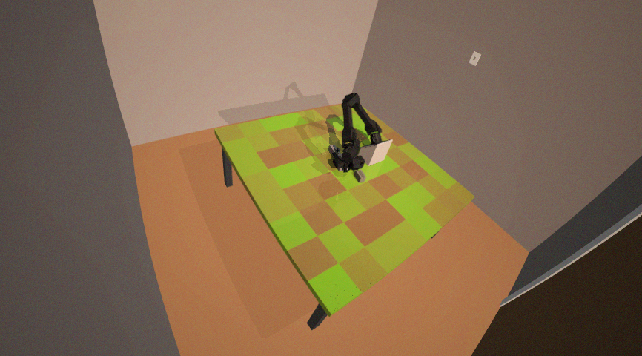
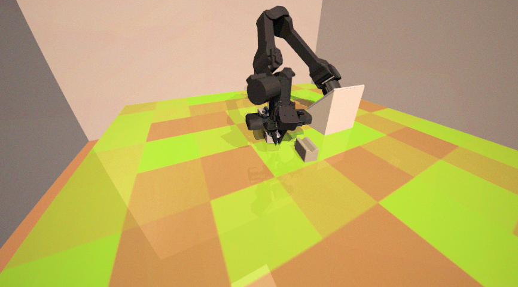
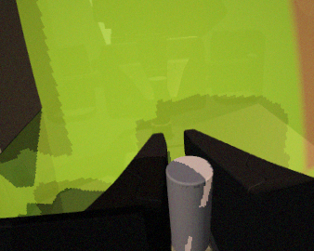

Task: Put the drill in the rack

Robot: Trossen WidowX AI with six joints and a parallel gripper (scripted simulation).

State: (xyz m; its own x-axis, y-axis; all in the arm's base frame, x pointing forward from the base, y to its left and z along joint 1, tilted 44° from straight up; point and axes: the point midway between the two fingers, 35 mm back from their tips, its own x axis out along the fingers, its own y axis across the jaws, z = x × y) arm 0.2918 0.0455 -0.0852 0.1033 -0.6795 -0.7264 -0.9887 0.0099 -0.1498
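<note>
Now: gripper tip 1 cm past the drill, 5 cm to the left of it and 3 cm below it. Round my gripper tip: key (2 cm behind, 14 cm to the right, 3 cm above); then grey rack (7 cm behind, 6 cm to the left); then holder block (1 cm behind, 12 cm to the right, 2 cm above).
</note>
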